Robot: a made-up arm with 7 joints.
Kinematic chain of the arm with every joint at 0, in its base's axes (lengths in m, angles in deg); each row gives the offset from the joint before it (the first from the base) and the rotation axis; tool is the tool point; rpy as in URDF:
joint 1: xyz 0 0 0.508 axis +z
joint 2: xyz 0 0 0 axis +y
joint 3: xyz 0 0 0.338 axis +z
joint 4: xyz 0.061 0 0 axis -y
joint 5: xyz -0.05 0 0.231 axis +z
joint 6: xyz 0 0 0 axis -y
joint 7: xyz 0.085 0 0 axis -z
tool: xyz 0 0 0 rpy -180 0 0
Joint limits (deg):
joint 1: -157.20..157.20
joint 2: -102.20..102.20
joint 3: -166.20..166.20
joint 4: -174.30..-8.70
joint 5: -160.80..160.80
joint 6: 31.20..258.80
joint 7: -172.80..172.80
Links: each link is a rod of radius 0.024 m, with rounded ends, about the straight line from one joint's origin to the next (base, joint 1, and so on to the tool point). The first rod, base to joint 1, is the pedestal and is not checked.
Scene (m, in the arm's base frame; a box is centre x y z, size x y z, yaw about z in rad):
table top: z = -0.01
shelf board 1: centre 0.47 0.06 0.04 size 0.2 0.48 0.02 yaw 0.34
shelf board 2: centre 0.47 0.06 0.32 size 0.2 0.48 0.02 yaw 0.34
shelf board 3: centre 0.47 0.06 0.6 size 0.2 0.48 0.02 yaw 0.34
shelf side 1: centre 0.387 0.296 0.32 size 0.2 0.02 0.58 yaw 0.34
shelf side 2: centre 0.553 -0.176 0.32 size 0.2 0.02 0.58 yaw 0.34
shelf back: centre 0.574 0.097 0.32 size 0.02 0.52 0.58 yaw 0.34
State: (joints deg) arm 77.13 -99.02 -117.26 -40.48 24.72 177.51 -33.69
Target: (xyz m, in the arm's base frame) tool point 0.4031 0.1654 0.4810
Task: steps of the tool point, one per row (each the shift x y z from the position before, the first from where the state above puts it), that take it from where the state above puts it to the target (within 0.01 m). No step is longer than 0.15 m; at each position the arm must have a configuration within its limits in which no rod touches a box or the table.
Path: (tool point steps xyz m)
1: 0.1001 0.0071 -0.0065
2: 0.0968 0.0301 0.0016
3: 0.0863 0.0514 0.0100
4: 0.0694 0.0691 0.0179
5: 0.0474 0.0811 0.0248
6: 0.0218 0.0858 0.0299
7: -0.0042 0.0827 0.0329
8: -0.0283 0.0717 0.0332
9: -0.0478 0.0538 0.0312
10: 0.0372 0.0365 -0.0098
11: 0.0297 0.0402 -0.0082
12: 0.0215 0.0437 -0.0055
13: 0.0129 0.0465 -0.0023
14: 0.0039 0.0490 0.0017

